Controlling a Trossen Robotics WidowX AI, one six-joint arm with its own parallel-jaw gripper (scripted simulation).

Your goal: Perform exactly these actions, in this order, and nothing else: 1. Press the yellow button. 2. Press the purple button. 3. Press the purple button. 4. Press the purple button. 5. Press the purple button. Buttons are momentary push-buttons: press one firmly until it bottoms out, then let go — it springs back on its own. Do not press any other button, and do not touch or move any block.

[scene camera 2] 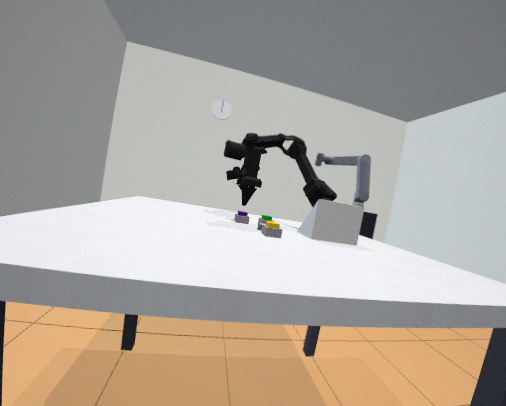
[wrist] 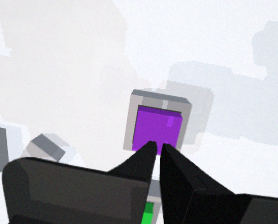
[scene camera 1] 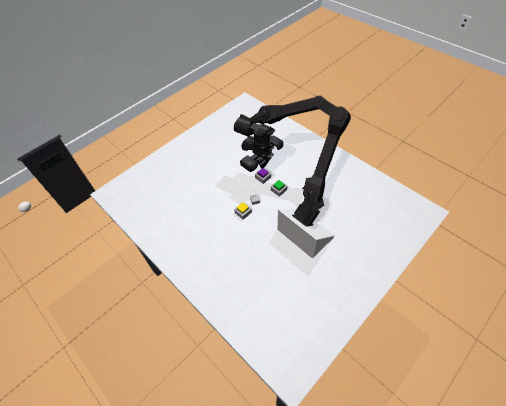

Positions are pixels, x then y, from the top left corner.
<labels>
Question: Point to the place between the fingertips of my gripper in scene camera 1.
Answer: At 262, 167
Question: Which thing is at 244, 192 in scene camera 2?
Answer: My gripper.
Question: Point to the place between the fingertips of my gripper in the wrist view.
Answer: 157, 149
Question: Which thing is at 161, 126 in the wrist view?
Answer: A purple button.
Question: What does my gripper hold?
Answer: Nothing.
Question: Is my gripper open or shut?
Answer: Shut.
</labels>
